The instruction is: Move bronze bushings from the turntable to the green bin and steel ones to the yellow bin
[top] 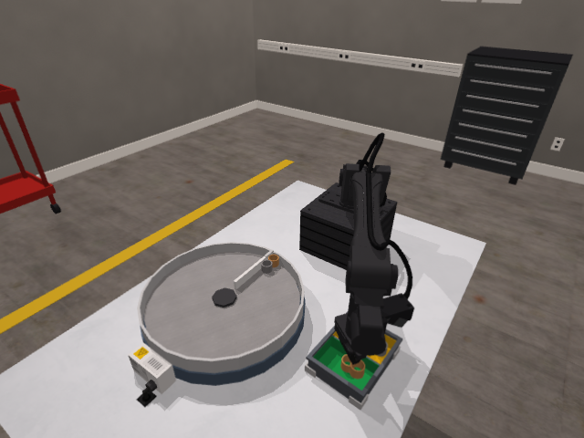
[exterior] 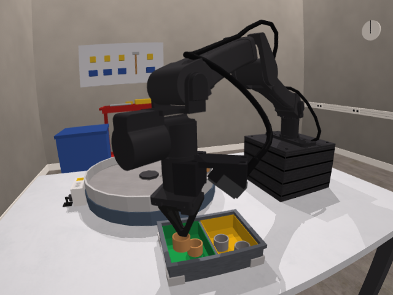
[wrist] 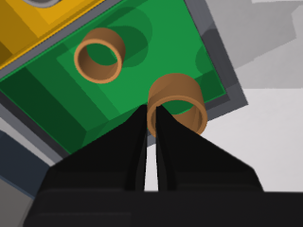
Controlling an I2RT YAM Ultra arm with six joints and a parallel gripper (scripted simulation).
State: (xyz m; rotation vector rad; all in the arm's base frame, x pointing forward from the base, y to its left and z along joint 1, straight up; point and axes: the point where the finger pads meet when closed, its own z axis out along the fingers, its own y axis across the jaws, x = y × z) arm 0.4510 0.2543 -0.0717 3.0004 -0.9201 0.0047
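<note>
Now: the green bin 1 cm behind my hand, 2 cm to the right of it and 7 cm below it. Also, from my hand: dark grey tray (6 cm behind, 2 cm to the right, 6 cm below); turntable (1 cm ahead, 37 cm to the right, 3 cm below); yellow bin (10 cm behind, 2 cm to the right, 7 cm below).
</note>
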